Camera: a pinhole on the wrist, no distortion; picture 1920 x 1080 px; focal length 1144.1 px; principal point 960.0 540.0 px. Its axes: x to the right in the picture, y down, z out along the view. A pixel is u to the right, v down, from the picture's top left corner.
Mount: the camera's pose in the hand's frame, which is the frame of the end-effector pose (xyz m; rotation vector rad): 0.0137 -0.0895 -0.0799 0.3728 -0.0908 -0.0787
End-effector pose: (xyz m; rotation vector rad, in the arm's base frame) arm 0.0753 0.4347 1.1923 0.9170 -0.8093 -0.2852
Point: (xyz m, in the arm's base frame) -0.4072 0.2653 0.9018
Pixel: 191.9 445.6
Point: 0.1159 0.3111 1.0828
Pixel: 1391.9 131.4
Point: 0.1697 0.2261 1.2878
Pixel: outside the picture
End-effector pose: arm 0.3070 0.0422 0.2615 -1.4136 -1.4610 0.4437
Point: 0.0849 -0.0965 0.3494
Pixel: 347.9 197.9
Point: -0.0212 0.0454 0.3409
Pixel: 937.8 471.0
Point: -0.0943 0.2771 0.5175
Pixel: 1668.6 290.6
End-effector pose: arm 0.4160 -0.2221 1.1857 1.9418 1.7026 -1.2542
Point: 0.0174 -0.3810 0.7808
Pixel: 1478.5 829.0
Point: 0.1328 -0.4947 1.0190
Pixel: 923.2 881.2
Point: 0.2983 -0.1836 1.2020
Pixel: 1167.4 590.1
